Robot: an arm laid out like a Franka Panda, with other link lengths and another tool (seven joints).
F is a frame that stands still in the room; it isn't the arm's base.
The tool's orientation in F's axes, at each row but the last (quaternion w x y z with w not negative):
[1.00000, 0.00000, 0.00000, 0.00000]
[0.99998, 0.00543, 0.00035, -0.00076]
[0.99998, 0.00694, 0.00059, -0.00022]
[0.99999, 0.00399, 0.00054, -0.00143]
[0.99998, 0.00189, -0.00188, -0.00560]
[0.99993, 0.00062, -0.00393, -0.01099]
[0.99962, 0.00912, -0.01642, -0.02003]
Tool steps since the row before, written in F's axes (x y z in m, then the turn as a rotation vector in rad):
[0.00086, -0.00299, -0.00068, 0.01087, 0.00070, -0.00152]
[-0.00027, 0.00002, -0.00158, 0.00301, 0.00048, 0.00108]
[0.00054, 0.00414, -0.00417, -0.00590, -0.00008, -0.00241]
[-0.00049, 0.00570, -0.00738, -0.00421, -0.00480, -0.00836]
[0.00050, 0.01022, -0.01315, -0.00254, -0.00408, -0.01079]
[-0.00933, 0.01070, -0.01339, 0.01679, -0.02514, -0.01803]
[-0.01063, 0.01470, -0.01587, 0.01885, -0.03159, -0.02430]
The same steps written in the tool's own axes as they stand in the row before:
[0.00086, -0.00299, -0.00068, 0.01087, 0.00070, -0.00152]
[-0.00027, 0.00000, -0.00158, 0.00301, 0.00050, 0.00108]
[0.00054, 0.00408, -0.00423, -0.00590, -0.00012, -0.00242]
[-0.00050, 0.00564, -0.00743, -0.00419, -0.00488, -0.00833]
[0.00034, 0.01017, -0.01319, -0.00253, -0.00415, -0.01076]
[-0.00967, 0.01047, -0.01333, 0.01720, -0.02479, -0.01813]
[-0.01172, 0.01396, -0.01576, 0.01931, -0.03127, -0.02435]

